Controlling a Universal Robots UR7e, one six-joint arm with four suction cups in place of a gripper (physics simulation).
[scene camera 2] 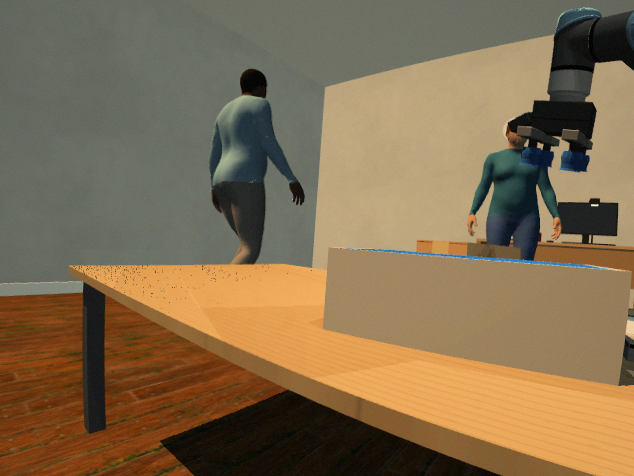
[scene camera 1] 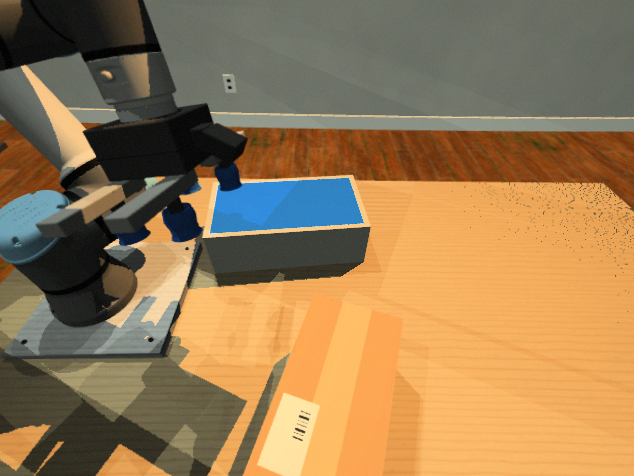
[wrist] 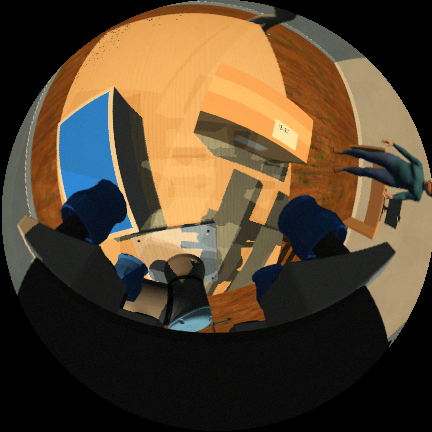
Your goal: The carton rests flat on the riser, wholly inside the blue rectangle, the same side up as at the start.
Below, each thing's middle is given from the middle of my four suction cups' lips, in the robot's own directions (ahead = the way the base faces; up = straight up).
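Scene:
The riser (scene camera 2: 562, 319) sits 230 mm to the left of my suction cup, 130 mm ahead of it and 260 mm below it. And there's a carton (scene camera 1: 333, 403) as well: from my suction cup, that's 180 mm ahead, 220 mm to the right and 240 mm below.

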